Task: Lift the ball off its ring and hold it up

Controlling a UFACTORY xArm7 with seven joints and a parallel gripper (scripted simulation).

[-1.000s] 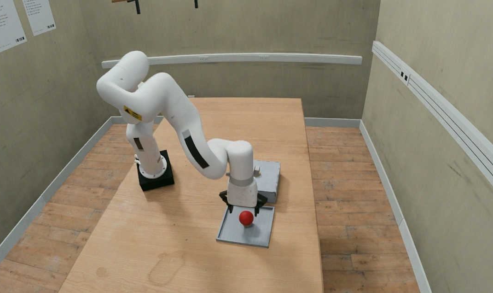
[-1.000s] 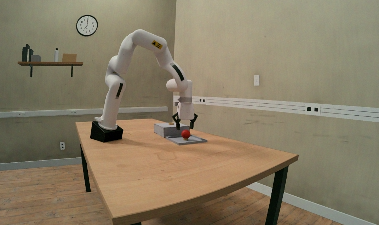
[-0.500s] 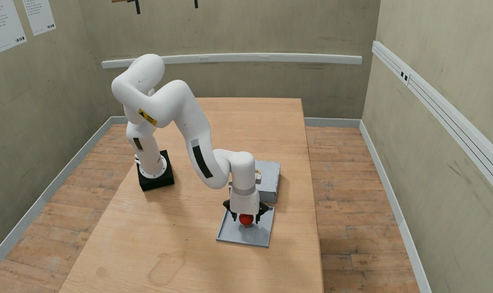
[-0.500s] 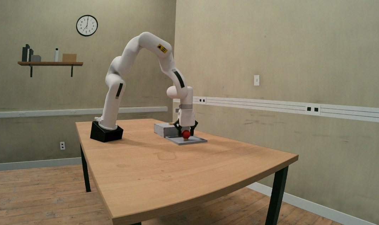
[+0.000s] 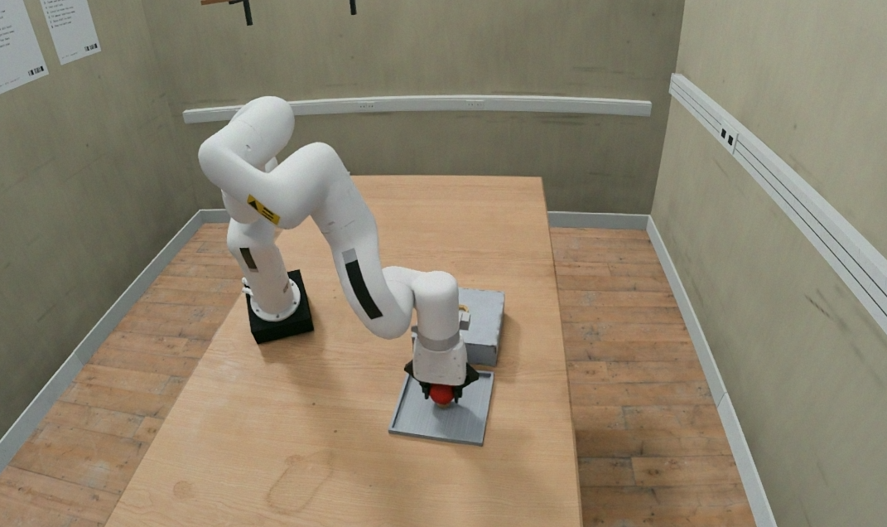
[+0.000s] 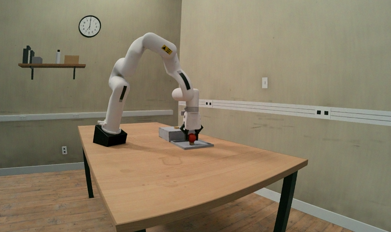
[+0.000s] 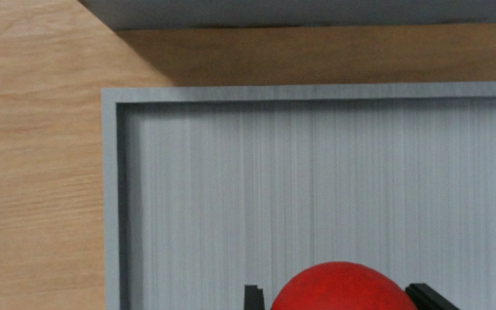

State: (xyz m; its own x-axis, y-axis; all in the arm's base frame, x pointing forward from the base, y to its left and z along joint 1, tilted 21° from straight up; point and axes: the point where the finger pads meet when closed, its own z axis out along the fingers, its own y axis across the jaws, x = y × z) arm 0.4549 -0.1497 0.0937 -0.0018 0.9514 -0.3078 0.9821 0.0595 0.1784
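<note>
Now: the grey tray 40 mm below my hand. The rest, counted from my hand: red ball: right at my hand; grey block: 220 mm to the left, 10 mm above.
</note>
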